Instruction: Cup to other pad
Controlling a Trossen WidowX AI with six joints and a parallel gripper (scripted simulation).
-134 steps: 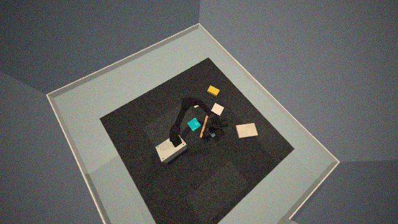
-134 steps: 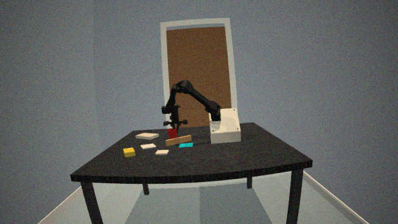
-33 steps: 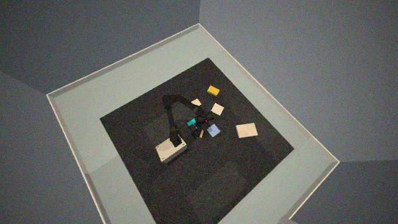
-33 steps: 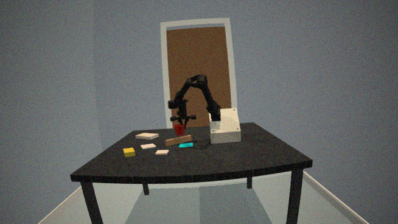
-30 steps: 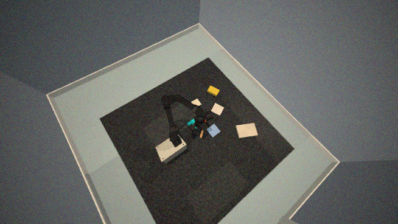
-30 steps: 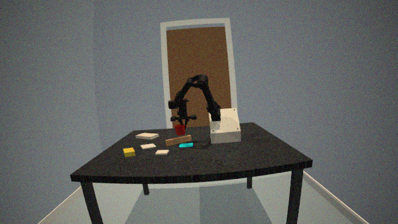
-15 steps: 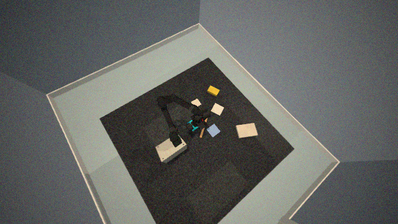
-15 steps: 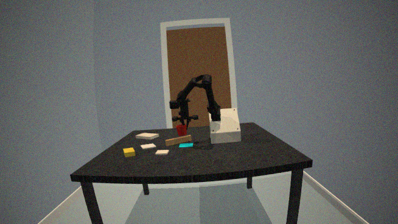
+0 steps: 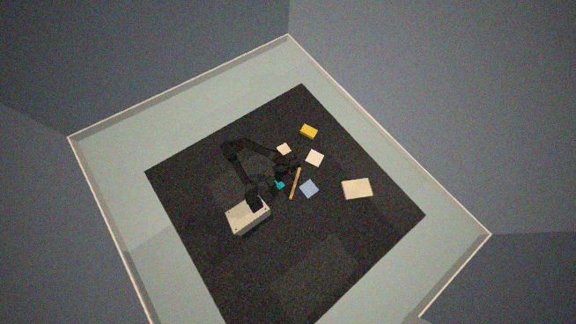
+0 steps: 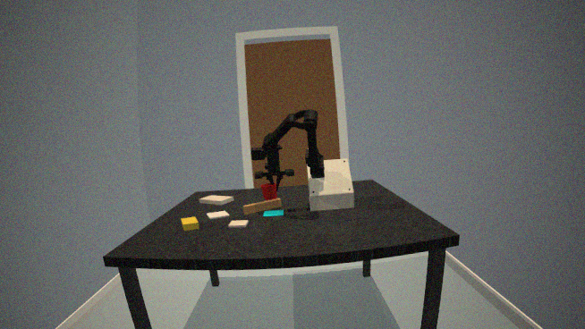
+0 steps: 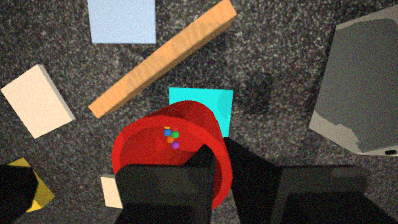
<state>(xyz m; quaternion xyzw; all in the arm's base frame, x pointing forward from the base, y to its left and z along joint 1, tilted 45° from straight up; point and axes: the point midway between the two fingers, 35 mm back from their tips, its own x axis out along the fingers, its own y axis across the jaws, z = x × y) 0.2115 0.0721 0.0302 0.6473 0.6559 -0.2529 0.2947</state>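
Right now my gripper tip is 20 mm short of the cyan pad, 20 mm to the right of it and 110 mm above it. Round my gripper tip: orange bar (80 mm ahead, 60 mm to the right, 90 mm below); then red cup (30 mm ahead); then light blue pad (130 mm ahead, 140 mm to the right, 110 mm below).
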